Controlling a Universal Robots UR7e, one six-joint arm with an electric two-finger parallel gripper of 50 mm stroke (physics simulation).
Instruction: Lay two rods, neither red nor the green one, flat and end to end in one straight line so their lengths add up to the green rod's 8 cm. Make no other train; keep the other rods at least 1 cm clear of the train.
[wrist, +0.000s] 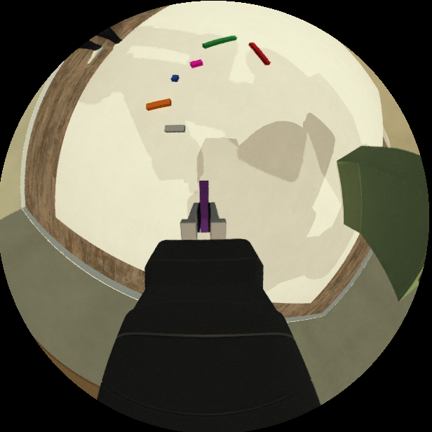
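Note:
My gripper (204, 211) is shut on a purple rod (204, 195), which points away from the gripper and is held above the table. Beyond it a short grey rod (175, 128) lies flat, with an orange rod (158, 104) behind it and a little to the left. A small blue piece (175, 78) and a short magenta rod (196, 63) lie farther back. The long green rod (219, 42) lies near the top of the view, and the red rod (259, 53) lies slanted to its right. The rods on the table lie apart from one another.
The pale table top (100, 200) has a brown wooden border (45, 150). A large dark green block-like object (390, 200) stands at the right edge of the view. Dark shapes show at the upper left border. Shadows fall across the table.

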